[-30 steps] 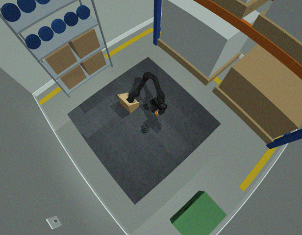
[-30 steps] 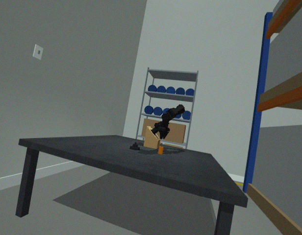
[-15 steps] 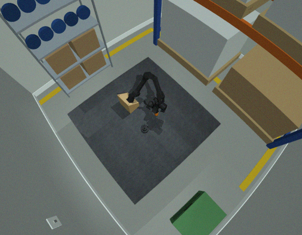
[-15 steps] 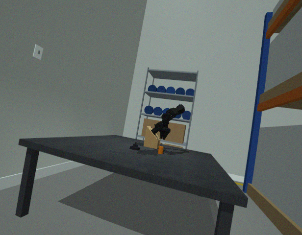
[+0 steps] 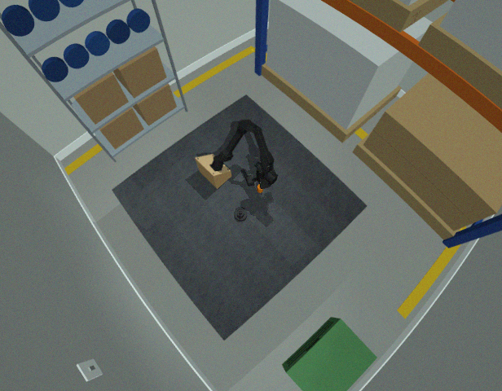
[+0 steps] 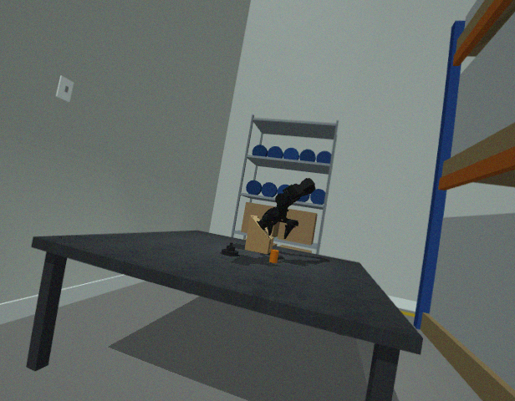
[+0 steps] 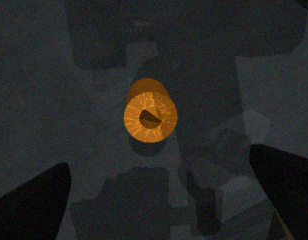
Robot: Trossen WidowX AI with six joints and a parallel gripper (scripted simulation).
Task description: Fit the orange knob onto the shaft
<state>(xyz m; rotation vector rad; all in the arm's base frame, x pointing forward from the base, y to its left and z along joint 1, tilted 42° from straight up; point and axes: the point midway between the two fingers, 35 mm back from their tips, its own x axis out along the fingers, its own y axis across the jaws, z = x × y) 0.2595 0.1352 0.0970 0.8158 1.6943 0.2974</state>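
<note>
The orange knob is 10 cm below my gripper tip. From my gripper tip the other things lie so: dark round pedestal (21 cm to the right, 9 cm below, 6 cm ahead).
</note>
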